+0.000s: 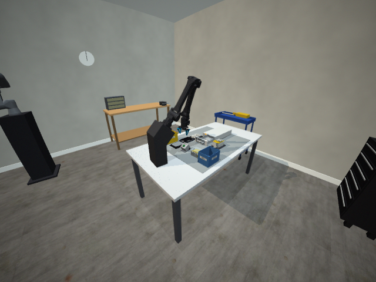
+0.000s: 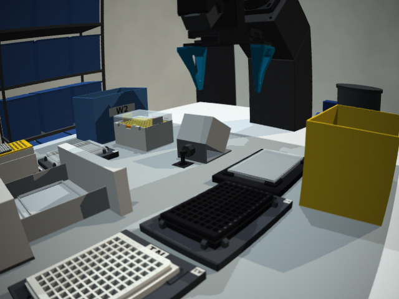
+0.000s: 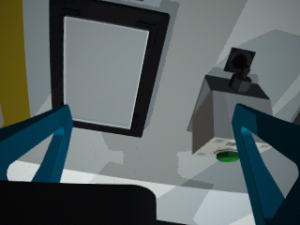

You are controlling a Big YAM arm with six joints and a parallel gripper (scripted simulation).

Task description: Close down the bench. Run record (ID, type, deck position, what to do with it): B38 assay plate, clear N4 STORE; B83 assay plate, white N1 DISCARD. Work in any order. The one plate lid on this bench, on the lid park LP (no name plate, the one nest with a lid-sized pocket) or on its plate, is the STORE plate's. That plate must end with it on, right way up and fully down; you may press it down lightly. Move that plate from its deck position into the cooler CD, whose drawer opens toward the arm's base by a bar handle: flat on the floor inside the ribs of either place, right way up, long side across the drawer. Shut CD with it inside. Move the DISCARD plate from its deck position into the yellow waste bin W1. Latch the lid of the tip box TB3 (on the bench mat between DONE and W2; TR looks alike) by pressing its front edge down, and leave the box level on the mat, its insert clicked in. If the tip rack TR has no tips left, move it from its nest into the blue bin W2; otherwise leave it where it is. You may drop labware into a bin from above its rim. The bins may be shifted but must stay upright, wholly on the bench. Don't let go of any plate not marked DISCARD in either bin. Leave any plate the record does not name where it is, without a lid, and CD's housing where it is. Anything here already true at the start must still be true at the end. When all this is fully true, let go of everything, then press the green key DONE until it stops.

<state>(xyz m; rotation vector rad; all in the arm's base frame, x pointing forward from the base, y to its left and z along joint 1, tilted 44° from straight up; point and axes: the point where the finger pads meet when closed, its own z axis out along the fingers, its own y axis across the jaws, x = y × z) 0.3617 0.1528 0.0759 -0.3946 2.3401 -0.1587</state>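
Right now my hand is 60 mm past the clear plate lid, 40 mm to the right of it and 130 mm above it. The rest, counted from my hand: black plate 110 mm ahead, 90 mm to the left, 130 mm below; grey done key housing 60 mm behind, 120 mm to the right, 100 mm below; black lid park 60 mm behind, 40 mm to the left, 140 mm below.
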